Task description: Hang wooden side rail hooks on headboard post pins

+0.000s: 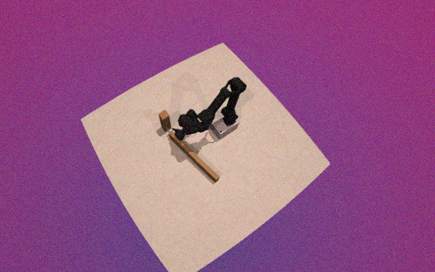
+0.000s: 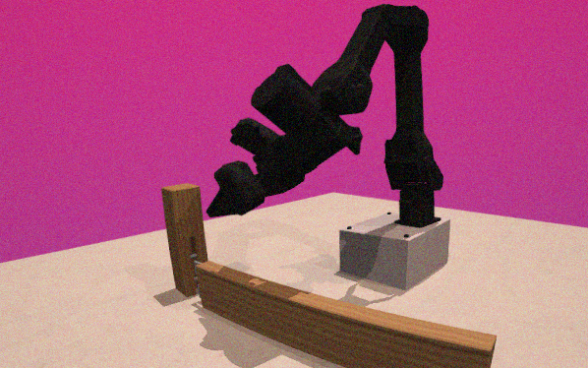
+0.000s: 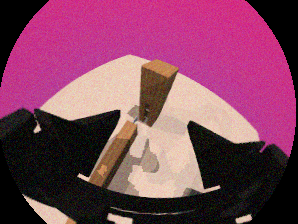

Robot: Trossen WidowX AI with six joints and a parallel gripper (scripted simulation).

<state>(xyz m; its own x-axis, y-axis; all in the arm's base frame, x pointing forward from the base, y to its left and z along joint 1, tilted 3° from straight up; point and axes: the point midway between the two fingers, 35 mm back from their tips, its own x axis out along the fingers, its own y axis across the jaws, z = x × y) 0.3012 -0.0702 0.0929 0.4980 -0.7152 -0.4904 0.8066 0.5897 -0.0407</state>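
My gripper tip is 7 cm to the left of the wooden headboard post, 7 cm above it and 5 cm short of it.
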